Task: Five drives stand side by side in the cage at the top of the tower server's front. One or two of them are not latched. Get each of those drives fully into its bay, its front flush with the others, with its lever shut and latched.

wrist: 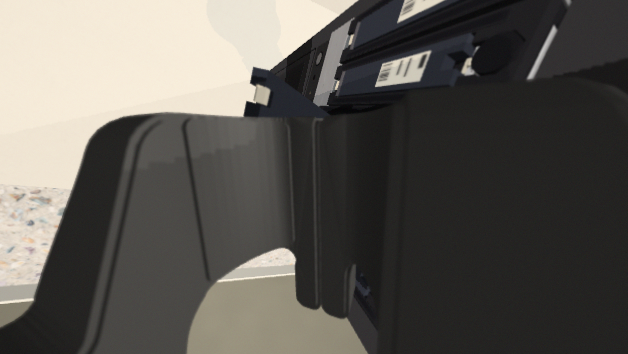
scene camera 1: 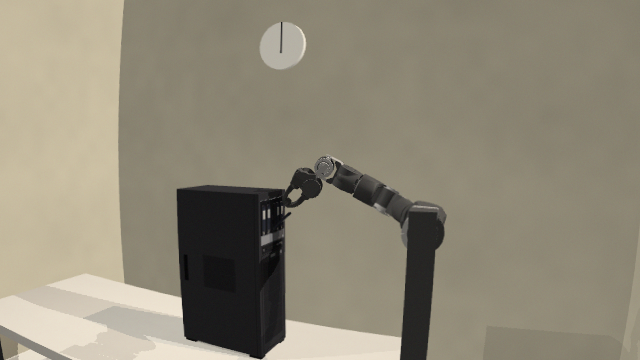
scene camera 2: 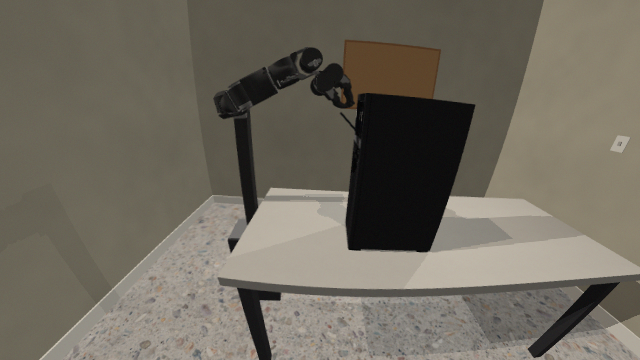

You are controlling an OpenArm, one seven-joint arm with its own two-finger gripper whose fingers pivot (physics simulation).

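The black tower server (scene camera 1: 220, 225) (scene camera 2: 405, 175) stands upright on the table, with drives side by side at the top of its front. One dark blue lever (scene camera 1: 286, 217) (scene camera 2: 348, 121) (wrist: 286, 99) stands swung out from the front, its free end up and outward. The drive behind it is mostly hidden by my fingers in the wrist view. A neighbouring drive (wrist: 405, 68) with a white label shows with its lever lying along its front. My gripper (scene camera 1: 288, 203) (scene camera 2: 346, 105) (wrist: 332, 210) is shut and empty, above the swung-out lever, near the cage's top. Whether it touches anything is unclear.
The white table (scene camera 1: 325, 330) (scene camera 2: 300, 270) carries the tower. My arm reaches in from its post (scene camera 1: 420, 290) (scene camera 2: 245, 165) in front of the tower. A brown board (scene camera 2: 392, 70) and a round clock (scene camera 1: 292, 45) hang on the walls.
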